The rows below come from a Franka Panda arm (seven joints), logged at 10 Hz.
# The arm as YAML. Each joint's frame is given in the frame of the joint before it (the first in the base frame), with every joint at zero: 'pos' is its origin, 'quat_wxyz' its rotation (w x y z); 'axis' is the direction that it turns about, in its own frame. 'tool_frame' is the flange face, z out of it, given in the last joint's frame.
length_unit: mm
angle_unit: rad
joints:
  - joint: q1
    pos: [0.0, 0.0, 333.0]
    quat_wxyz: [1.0, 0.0, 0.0, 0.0]
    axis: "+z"
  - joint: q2
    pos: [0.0, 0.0, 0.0]
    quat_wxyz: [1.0, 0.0, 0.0, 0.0]
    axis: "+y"
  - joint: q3
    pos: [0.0, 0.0, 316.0]
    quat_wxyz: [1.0, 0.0, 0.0, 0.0]
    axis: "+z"
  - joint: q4
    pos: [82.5, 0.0, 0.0]
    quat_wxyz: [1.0, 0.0, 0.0, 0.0]
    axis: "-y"
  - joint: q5
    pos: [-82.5, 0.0, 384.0]
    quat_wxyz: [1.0, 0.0, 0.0, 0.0]
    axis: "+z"
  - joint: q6
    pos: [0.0, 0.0, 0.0]
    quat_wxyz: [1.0, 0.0, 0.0, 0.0]
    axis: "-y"
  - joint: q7
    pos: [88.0, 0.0, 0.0]
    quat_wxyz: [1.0, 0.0, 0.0, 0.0]
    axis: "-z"
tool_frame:
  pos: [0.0, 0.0, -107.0]
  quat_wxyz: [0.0, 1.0, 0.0, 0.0]
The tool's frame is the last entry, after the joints.
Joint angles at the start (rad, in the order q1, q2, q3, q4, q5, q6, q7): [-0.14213, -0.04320, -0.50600, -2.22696, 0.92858, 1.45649, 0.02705]
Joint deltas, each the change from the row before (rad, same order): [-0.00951, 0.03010, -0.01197, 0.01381, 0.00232, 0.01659, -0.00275]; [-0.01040, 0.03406, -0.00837, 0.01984, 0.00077, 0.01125, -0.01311]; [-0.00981, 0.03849, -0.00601, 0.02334, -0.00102, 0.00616, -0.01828]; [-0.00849, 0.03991, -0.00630, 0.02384, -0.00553, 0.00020, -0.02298]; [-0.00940, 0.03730, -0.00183, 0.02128, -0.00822, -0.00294, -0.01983]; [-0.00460, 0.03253, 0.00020, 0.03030, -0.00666, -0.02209, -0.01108]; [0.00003, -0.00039, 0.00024, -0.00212, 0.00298, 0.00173, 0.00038]
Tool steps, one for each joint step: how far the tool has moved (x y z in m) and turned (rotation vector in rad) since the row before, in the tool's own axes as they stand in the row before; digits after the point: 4 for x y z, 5 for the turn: [0.0115, 0.0069, -0.0086, 0.00683, 0.03004, 0.02226]; [0.0120, 0.0053, -0.0077, 0.00075, 0.02564, 0.00976]; [0.0128, 0.0050, -0.0058, -0.00566, 0.01933, 0.00463]; [0.0126, 0.0059, -0.0044, -0.01219, 0.01209, 0.00066]; [0.0113, 0.0060, -0.0022, -0.01610, 0.00486, 0.00213]; [0.0074, -0.0004, -0.0010, -0.01700, -0.01229, -0.00367]; [0.0001, 0.0003, 0.0005, 0.00310, 0.00057, 0.00127]
